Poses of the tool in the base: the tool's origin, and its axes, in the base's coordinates. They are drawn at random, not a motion.
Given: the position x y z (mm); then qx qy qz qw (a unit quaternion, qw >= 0).
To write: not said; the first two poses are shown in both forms.
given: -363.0 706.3 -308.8 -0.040 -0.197 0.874 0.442
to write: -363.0 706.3 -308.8 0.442 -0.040 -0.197 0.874
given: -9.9 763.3 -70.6 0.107 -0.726 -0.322 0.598
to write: -9.9 763.3 -70.6 0.598 0.107 -0.726 -0.322
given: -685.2 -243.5 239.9 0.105 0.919 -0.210 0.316
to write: -685.2 -243.5 239.9 0.316 0.105 0.919 -0.210
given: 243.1 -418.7 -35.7 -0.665 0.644 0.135 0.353
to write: 243.1 -418.7 -35.7 0.353 -0.665 0.644 0.135
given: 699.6 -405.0 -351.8 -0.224 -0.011 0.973 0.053
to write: 699.6 -405.0 -351.8 0.053 -0.224 -0.011 0.973
